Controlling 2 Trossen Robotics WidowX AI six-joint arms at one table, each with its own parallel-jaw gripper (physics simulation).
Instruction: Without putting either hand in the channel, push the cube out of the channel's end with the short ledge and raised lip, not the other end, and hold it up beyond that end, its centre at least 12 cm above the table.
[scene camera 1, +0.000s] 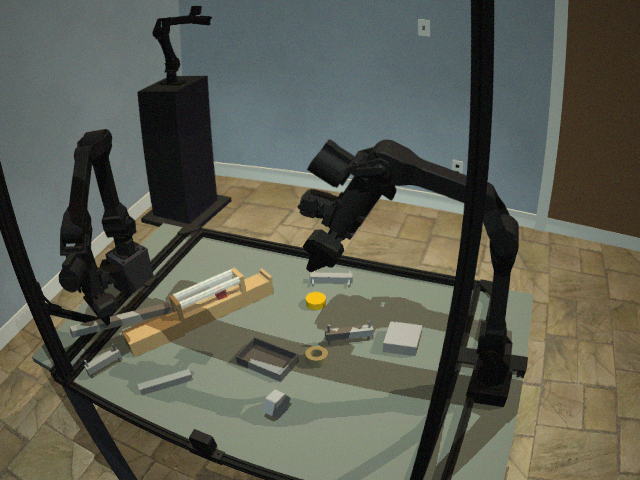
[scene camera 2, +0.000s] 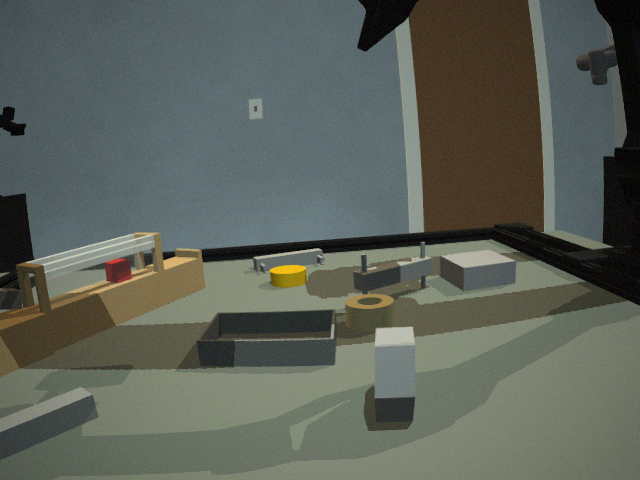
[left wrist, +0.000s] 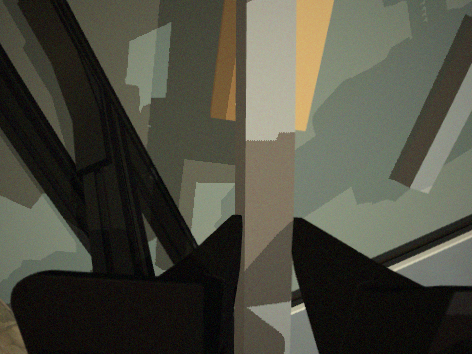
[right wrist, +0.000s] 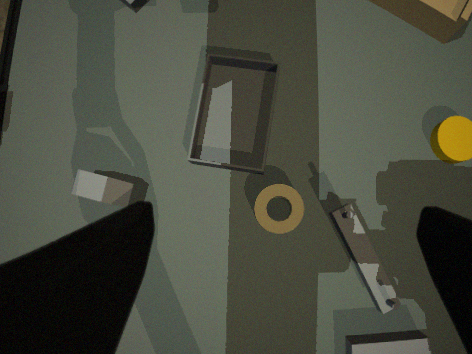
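The wooden channel (scene camera 1: 149, 334) (scene camera 2: 160, 289) (left wrist: 313, 55) (right wrist: 430, 22) lies at the left in scene camera 1, its short ledge and raised lip (scene camera 1: 265, 273) (scene camera 2: 188, 253) at the upper right end. The red cube (scene camera 1: 221, 293) (scene camera 2: 118, 270) sits inside, under clear rails, nearer the lip end. My left gripper (scene camera 1: 105, 316) (left wrist: 265, 226) is shut on a long grey bar (scene camera 1: 135, 316) (scene camera 2: 10, 298) (left wrist: 270, 75), which runs over the long-ledge end to about the first post; whether its tip is inside is unclear. My right gripper (scene camera 1: 311, 266) (right wrist: 288, 219) is open and empty, high above the table.
A dark tray (scene camera 1: 240, 360) (scene camera 2: 284, 353) (right wrist: 270, 120), a tan ring (scene camera 1: 308, 357) (right wrist: 262, 209), a yellow disc (scene camera 1: 315, 300) (scene camera 2: 287, 275), a grey box (scene camera 1: 402, 336) and a white block (scene camera 1: 275, 401) lie about. Several other grey bars lie near the channel and at the back.
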